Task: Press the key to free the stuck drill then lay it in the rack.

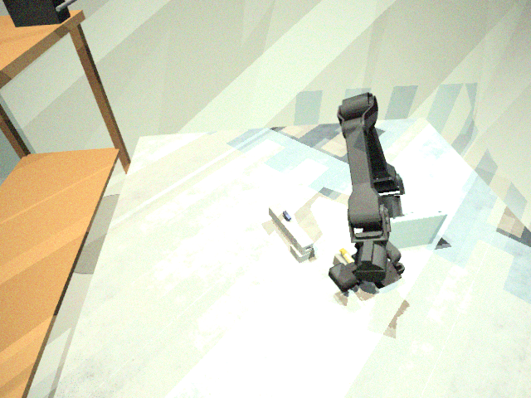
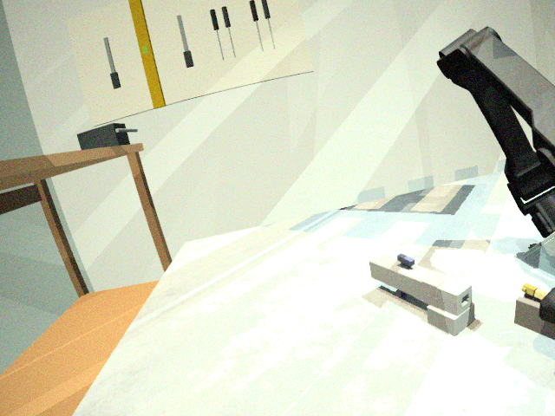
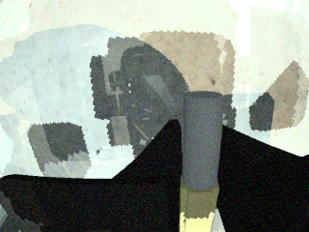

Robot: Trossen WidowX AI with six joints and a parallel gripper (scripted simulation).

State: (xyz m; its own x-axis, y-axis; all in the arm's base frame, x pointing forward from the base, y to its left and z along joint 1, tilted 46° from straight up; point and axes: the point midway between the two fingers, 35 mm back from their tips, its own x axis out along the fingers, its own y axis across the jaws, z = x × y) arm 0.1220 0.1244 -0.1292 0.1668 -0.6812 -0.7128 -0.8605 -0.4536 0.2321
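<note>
The drill lies 2 cm ahead of my gripper tip, 3 cm to the right of it and 4 cm above it. The rest, counted from my gripper tip: fixture block 17 cm ahead, 16 cm to the right, 3 cm above; then blue key 18 cm ahead, 18 cm to the right, 5 cm above; then rack 3 cm ahead, 5 cm to the right, 1 cm above.
</note>
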